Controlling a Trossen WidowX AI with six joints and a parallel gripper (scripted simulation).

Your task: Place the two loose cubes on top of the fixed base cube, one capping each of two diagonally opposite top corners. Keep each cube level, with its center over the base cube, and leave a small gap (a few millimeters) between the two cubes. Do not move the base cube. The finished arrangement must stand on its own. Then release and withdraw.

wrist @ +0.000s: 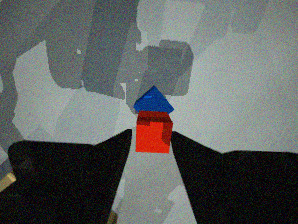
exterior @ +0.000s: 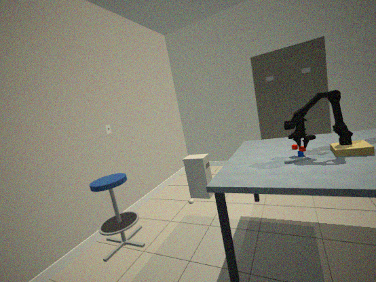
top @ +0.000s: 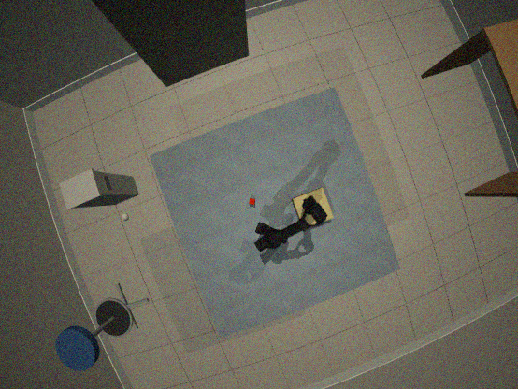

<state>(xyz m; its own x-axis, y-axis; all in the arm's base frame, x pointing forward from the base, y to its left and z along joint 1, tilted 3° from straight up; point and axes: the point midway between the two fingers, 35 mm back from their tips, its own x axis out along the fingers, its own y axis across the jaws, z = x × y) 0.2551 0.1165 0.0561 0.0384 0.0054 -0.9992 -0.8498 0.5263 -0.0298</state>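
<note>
The blue cube is 4 cm below my gripper tip, 2 cm to the left of it and 1 cm ahead of it.
</note>
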